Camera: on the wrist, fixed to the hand. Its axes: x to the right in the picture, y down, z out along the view.
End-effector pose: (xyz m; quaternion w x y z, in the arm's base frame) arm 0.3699 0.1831 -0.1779 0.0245 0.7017 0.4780 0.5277
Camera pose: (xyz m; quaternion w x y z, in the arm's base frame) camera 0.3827 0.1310 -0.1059 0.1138 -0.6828 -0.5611 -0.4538
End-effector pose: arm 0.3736 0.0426 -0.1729 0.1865 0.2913 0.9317 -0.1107
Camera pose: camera 0.3929 0.1255 -0.1444 0.1082 0.3259 0.9012 -0.2644
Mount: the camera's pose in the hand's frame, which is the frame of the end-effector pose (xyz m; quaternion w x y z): 0.0152 0.0753 -0.0465 0.9841 0.1758 0.0263 0.0038
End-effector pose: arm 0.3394 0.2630 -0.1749 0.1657 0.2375 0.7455 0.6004
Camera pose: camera 0.3137 0.2460 -0.0906 0.0994 0.2499 0.8426 0.4666
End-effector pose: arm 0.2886 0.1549 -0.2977 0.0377 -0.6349 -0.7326 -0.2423
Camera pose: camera 0.3454 0.1558 -0.2281 0.1689 -0.6146 -0.7601 -0.1262
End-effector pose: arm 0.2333 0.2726 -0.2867 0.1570 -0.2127 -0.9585 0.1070
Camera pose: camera 0.2645 0.3525 -0.2601 0.2167 -0.1882 -0.9195 0.2688
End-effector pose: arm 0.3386 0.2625 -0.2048 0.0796 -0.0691 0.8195 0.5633
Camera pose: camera 0.3060 0.2455 -0.1229 0.0668 -0.0657 0.9078 0.4087
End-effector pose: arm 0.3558 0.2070 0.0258 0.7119 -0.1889 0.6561 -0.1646
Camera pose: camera 0.3097 0.2631 -0.0271 0.7171 -0.0539 0.6361 -0.2796
